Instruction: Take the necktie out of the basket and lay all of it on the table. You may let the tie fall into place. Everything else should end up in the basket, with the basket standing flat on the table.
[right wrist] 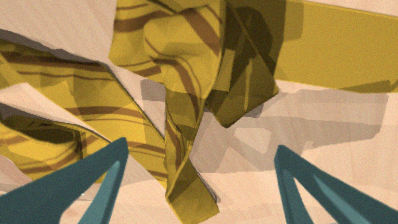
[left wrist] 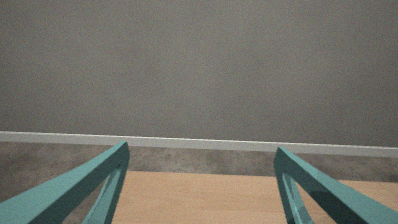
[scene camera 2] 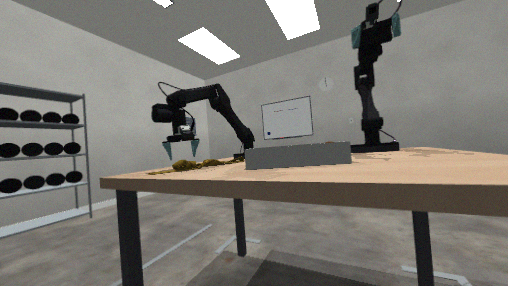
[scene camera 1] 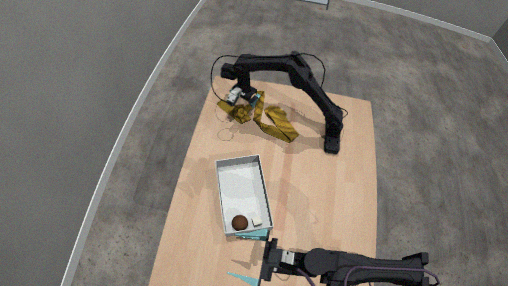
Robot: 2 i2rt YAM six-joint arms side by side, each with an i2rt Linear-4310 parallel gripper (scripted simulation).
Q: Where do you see a grey-white basket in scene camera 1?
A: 242,191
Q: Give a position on a mustard necktie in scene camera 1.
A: At 285,131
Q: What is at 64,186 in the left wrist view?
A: My left gripper.
